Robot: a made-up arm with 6 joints.
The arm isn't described. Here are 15 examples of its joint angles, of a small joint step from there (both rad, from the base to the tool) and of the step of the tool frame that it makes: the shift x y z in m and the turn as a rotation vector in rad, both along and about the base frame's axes.
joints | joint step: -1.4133 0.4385 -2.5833 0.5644 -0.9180 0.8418 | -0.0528 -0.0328 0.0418 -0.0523 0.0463 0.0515
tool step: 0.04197 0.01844 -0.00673 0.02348 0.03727 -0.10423
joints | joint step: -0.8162 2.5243 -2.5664 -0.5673 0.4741 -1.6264 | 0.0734 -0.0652 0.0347 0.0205 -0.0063 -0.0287
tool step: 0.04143 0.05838 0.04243 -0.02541 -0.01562 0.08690
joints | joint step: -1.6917 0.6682 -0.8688 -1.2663 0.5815 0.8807 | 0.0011 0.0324 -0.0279 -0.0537 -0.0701 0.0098
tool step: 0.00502 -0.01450 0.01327 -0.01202 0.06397 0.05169
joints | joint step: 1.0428 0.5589 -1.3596 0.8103 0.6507 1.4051 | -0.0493 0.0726 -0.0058 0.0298 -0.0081 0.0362
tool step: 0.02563 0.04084 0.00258 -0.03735 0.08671 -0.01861
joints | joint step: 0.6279 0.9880 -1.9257 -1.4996 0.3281 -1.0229 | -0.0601 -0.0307 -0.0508 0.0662 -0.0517 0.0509
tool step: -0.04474 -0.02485 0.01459 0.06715 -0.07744 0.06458
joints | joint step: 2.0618 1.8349 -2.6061 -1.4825 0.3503 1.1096 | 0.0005 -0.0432 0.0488 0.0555 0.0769 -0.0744
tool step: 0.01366 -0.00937 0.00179 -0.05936 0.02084 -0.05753
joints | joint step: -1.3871 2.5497 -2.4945 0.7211 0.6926 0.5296 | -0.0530 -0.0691 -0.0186 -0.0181 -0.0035 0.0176
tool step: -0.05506 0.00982 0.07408 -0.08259 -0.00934 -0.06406
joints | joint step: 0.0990 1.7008 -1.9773 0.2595 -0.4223 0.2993 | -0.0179 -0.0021 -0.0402 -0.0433 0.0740 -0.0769
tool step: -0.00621 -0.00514 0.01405 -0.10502 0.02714 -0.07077
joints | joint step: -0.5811 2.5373 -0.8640 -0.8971 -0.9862 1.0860 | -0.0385 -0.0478 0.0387 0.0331 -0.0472 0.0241
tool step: -0.01414 -0.01851 0.02572 0.02712 -0.04695 -0.08494
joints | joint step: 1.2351 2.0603 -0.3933 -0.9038 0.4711 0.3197 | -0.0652 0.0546 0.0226 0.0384 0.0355 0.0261
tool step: 0.01132 -0.03111 -0.01349 -0.09791 -0.00311 -0.12486
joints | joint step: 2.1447 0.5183 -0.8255 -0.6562 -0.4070 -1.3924 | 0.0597 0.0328 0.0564 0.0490 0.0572 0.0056
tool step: -0.02196 0.02289 -0.03537 -0.14761 -0.02653 0.04798
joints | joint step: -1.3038 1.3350 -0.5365 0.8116 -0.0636 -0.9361 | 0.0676 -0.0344 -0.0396 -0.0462 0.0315 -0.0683
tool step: 0.03071 0.00730 0.02662 -0.07000 0.05883 0.15465
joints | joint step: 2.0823 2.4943 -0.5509 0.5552 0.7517 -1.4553 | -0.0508 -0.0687 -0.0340 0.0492 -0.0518 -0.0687
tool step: -0.00373 0.03632 0.00861 0.14651 0.08877 -0.05079
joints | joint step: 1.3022 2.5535 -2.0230 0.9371 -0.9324 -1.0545 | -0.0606 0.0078 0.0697 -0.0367 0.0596 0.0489
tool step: 0.04653 -0.02734 -0.04361 -0.07143 0.05037 0.00502
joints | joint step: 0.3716 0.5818 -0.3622 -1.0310 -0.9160 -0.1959 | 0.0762 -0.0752 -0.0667 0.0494 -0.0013 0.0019
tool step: -0.03304 -0.00388 0.04573 0.10274 -0.10946 0.07485
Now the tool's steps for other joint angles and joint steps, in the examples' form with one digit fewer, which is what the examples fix.
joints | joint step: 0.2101 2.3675 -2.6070 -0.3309 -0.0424 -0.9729 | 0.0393 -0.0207 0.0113 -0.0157 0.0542 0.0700
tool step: -0.0149 0.0323 0.0088 0.0458 0.0539 0.0409
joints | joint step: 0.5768 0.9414 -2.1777 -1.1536 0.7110 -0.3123 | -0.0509 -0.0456 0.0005 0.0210 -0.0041 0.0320
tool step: -0.0414 -0.0182 -0.0045 0.0471 -0.0482 -0.0078
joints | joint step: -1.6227 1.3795 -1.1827 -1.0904 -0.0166 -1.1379 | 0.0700 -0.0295 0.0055 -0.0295 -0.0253 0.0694
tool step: 0.0407 0.0090 0.0133 -0.0343 -0.0414 0.0895
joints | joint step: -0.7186 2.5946 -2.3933 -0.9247 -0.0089 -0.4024 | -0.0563 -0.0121 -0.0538 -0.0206 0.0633 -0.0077
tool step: -0.0441 -0.0439 0.0360 -0.0429 0.0013 -0.1047
